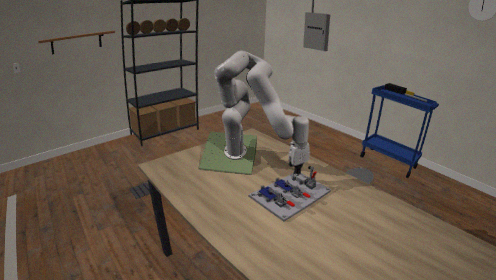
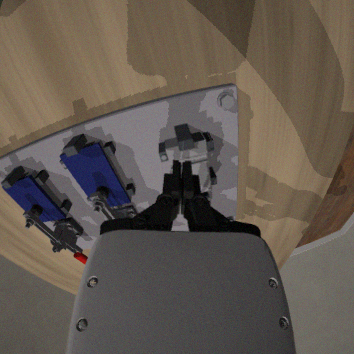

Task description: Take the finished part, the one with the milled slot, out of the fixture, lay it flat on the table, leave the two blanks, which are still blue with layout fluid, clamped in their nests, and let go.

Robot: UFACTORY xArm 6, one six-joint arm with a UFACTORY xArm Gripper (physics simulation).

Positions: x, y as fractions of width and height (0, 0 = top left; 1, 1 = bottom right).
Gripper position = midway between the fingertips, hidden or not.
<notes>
In view: my gripper (image 2: 0.51, 0.49), a finished part (image 2: 0.56, 0.46), a blue blank (image 2: 0.26, 0.47) and a grey fixture plate (image 2: 0.38, 0.37).
</notes>
